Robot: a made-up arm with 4 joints. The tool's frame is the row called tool.
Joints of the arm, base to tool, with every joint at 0 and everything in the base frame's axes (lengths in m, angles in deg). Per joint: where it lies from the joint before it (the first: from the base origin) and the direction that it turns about. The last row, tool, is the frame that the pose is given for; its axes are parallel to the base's.
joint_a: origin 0 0 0.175 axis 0 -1 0
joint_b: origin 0.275 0.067 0.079 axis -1 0 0
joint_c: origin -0.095 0.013 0.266 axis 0 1 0
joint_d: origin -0.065 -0.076 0.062 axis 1 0 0
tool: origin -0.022 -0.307 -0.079
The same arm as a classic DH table. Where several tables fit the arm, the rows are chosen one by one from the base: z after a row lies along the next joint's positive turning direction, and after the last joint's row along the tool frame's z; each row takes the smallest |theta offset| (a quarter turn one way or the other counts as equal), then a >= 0, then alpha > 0; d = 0 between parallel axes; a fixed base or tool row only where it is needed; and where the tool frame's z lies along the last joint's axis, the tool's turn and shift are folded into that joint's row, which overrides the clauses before.
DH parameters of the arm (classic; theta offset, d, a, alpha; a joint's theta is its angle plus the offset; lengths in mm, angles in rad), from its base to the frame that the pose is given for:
base (fixed): 0.0000 175.0 0.0 1.5708
joint_a: 1.5708 -67.0 79.0 -1.5708
joint_b: 0.0000 -180.0 266.0 -1.5708
joint_c: 0.0000 -63.0 62.0 -1.5708
joint_d: 1.5708 -87.0 307.0 1.5708
tool (fixed): 1.5708 -79.0 0.0 0.0000

